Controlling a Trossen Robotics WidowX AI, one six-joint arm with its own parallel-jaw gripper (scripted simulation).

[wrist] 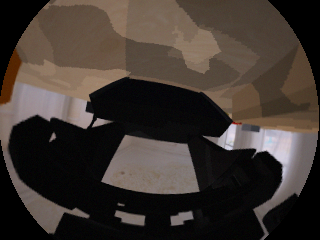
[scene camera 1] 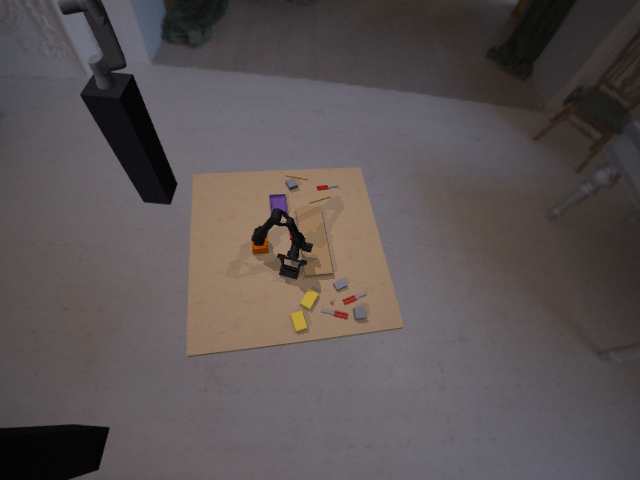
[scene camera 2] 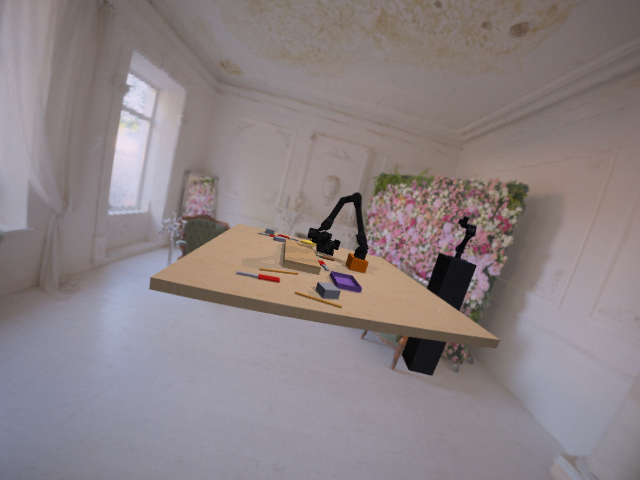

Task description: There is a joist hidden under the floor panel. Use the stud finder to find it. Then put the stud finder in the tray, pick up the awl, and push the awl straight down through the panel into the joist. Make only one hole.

In view: my gripper (wrist: 158, 127) and a stud finder (wrist: 157, 111).
